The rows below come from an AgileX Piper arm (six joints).
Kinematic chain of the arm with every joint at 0, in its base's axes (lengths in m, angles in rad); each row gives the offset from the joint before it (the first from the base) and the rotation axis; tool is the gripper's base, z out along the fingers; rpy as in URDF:
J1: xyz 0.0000 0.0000 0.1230 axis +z
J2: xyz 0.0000 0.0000 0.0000 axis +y
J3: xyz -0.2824 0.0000 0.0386 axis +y
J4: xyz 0.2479 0.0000 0.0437 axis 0.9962 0 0.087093
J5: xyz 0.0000 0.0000 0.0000 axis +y
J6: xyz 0.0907 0.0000 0.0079 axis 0.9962 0 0.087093
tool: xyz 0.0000 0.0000 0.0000 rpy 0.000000 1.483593 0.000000
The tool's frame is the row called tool.
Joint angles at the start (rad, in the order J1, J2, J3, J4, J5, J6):
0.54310, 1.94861, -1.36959, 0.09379, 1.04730, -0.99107
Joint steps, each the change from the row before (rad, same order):
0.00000, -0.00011, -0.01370, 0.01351, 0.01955, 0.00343
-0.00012, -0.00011, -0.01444, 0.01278, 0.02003, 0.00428
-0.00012, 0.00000, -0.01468, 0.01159, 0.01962, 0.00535
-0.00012, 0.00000, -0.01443, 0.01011, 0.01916, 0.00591
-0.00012, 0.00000, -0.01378, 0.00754, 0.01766, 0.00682
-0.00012, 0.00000, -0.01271, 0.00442, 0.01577, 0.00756
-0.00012, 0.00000, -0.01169, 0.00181, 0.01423, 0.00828
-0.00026, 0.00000, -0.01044, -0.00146, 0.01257, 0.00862
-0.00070, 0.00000, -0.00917, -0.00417, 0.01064, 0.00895
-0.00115, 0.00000, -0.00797, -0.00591, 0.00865, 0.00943
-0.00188, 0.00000, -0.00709, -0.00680, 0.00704, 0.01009
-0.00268, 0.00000, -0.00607, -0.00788, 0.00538, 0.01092
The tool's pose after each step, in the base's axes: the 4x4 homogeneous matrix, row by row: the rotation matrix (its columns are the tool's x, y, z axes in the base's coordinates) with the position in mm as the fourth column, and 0 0 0 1 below. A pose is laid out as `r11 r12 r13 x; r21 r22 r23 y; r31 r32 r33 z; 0 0 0 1`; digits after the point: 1 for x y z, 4 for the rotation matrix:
-0.0917 -0.9955 -0.0243 316.9; -0.9915 0.0890 0.0949 201.3; -0.0923 0.0328 -0.9952 184.8; 0 0 0 1
-0.1009 -0.9943 -0.0348 317.1; -0.9900 0.0968 0.1028 202.7; -0.0989 0.0449 -0.9941 188.3; 0 0 0 1
-0.1102 -0.9929 -0.0445 317.4; -0.9884 0.1047 0.1103 204.0; -0.1048 0.0561 -0.9929 191.9; 0 0 0 1
-0.1191 -0.9914 -0.0534 317.7; -0.9868 0.1122 0.1167 205.2; -0.1098 0.0666 -0.9917 195.4; 0 0 0 1
-0.1275 -0.9900 -0.0604 318.1; -0.9854 0.1195 0.1216 206.2; -0.1132 0.0751 -0.9907 198.7; 0 0 0 1
-0.1353 -0.9886 -0.0655 318.5; -0.9841 0.1265 0.1244 206.9; -0.1147 0.0813 -0.9901 201.8; 0 0 0 1
-0.1427 -0.9874 -0.0689 319.0; -0.9831 0.1334 0.1252 207.4; -0.1145 0.0856 -0.9897 204.6; 0 0 0 1
-0.1493 -0.9863 -0.0706 319.6; -0.9824 0.1399 0.1236 207.6; -0.1120 0.0878 -0.9898 207.1; 0 0 0 1
-0.1558 -0.9853 -0.0703 320.3; -0.9819 0.1467 0.1199 207.4; -0.1079 0.0877 -0.9903 209.3; 0 0 0 1
-0.1627 -0.9843 -0.0685 321.2; -0.9813 0.1542 0.1152 206.9; -0.1028 0.0860 -0.9910 211.2; 0 0 0 1
-0.1709 -0.9831 -0.0655 322.2; -0.9805 0.1631 0.1101 206.0; -0.0975 0.0830 -0.9918 212.8; 0 0 0 1
-0.1805 -0.9817 -0.0613 323.5; -0.9793 0.1735 0.1043 204.8; -0.0918 0.0789 -0.9927 214.2; 0 0 0 1

